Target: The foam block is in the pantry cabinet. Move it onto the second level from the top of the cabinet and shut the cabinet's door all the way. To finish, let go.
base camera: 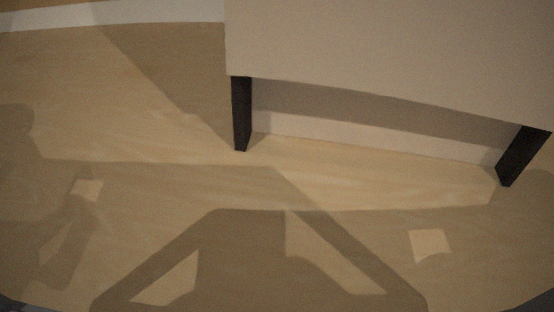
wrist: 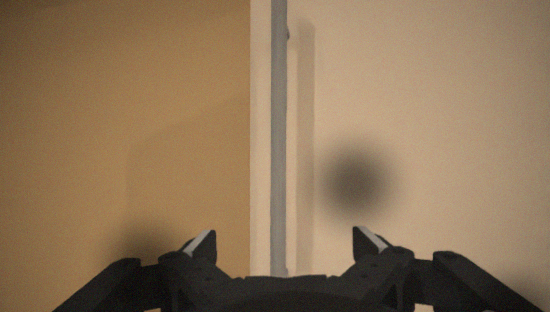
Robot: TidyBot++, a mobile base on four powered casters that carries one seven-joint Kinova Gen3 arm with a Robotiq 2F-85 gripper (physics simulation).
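Frame: origin at the arm's base, x back, y up, z left, level; metres.
Where they show: gripper, fingertip midpoint: [wrist: 284, 243].
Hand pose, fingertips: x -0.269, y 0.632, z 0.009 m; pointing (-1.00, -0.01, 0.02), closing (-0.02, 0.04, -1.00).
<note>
After its pixels a point has its place.
The pantry cabinet [base camera: 380, 45] @[x -0.413, y -0.180, z -0.120 m] [wrist: 450, 100] @[x -0.404, y 0.748, z -0.181 m] stands in front of me, with its pale door face filling the right half of the wrist view. A long grey vertical bar handle [wrist: 278, 140] @[x -0.384, y 0.701, z 0.015 m] runs near the door's left edge. The door looks shut, though no gap can be judged. My gripper [wrist: 284, 243] @[x -0.269, y 0.632, z 0.009 m] is open and empty, with its fingers on either side of the handle's line; whether the handle reaches between the fingertips in depth I cannot tell. The foam block and the cabinet's levels do not show.
A tan wall [wrist: 125, 100] @[x -1.133, y 0.898, z 0.687 m] lies left of the cabinet. The cabinet stands on dark legs [base camera: 241, 112] @[x -0.457, y -0.318, z 0.039 m] [base camera: 522, 155] @[x -0.395, y -0.322, z -0.436 m] on the wooden floor [base camera: 150, 135] @[x -0.493, y -0.397, z 0.209 m]. A white baseboard [base camera: 150, 11] @[x -1.079, y -0.355, z 0.413 m] runs along the wall behind. Shadows fall across the floor and the door.
</note>
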